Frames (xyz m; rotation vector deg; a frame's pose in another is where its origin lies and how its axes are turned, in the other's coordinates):
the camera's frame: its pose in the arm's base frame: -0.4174 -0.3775 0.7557 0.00 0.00 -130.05
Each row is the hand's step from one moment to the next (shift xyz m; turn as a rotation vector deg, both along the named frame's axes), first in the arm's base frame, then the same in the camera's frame.
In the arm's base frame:
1: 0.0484 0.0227 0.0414 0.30 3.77 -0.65
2: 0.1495 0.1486 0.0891 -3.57 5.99 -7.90
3: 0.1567 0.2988 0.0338 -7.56 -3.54 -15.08
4: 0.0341 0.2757 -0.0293 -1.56 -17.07 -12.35
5: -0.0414 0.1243 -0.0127 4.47 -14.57 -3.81
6: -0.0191 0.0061 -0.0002 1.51 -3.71 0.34
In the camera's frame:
1: -0.0485 0.0224 0.0414 -3.08 -2.20 -0.65
2: -0.2099 0.0188 0.0891 -2.29 -6.59 -7.90
3: -0.3296 -0.0723 0.0338 7.57 -3.51 -15.08
4: -0.2330 -0.1513 -0.0293 14.07 9.79 -12.35
5: -0.0685 -0.1117 -0.0127 8.28 12.80 -3.81
6: 0.0076 -0.0185 -0.0002 1.87 3.54 0.34

